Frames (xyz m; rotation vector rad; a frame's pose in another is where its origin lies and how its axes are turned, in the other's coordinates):
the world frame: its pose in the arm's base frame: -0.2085 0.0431 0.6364 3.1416 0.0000 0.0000
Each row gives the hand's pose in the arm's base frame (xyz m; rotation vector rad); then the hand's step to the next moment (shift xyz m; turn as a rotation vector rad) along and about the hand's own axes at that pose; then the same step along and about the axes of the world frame.
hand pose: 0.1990 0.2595 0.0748 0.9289 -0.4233 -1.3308
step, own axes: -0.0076 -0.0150 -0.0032 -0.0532 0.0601 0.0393
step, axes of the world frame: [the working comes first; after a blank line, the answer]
step, axes of the arm's base frame: -0.0089 0.0088 -0.0117 -0.0032 0.0351 0.0821

-0.0089 -0.0088 0.0117 -0.0032 -0.0351 -0.0821
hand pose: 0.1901 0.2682 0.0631 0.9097 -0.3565 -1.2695
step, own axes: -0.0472 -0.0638 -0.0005 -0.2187 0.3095 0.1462
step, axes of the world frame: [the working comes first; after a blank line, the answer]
step, axes of the arm's base frame: -0.0561 0.0425 -0.0367 0.0385 0.1515 0.3749

-0.0561 -0.0425 0.0367 0.0385 -0.1515 -0.3749
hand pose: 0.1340 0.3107 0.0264 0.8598 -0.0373 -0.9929
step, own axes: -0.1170 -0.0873 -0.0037 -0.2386 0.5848 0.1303
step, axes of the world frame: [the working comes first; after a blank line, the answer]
step, axes of the arm's base frame: -0.1282 0.0672 -0.0192 0.2308 0.2462 0.5495

-0.1282 -0.0672 0.0192 0.2308 -0.2462 -0.5495
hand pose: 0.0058 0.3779 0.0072 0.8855 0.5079 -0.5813
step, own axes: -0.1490 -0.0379 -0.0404 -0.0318 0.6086 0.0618
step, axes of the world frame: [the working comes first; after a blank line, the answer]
step, axes of the arm's base frame: -0.1412 0.0526 0.0505 0.3868 0.2617 0.3964

-0.1412 -0.0526 -0.0505 0.3868 -0.2617 -0.3964
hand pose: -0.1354 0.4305 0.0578 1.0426 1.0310 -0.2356
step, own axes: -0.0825 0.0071 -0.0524 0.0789 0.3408 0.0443
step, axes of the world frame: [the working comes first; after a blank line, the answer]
step, axes of the arm's base frame: -0.0709 0.0219 0.0640 0.2742 0.1666 0.1463

-0.0709 -0.0219 -0.0640 0.2742 -0.1666 -0.1463
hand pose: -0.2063 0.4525 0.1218 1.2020 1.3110 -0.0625
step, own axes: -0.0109 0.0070 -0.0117 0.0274 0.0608 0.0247
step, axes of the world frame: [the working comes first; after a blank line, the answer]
step, axes of the arm's base frame: -0.0074 0.0051 0.0150 0.0651 0.0257 0.0127

-0.0074 -0.0051 -0.0150 0.0651 -0.0257 -0.0127
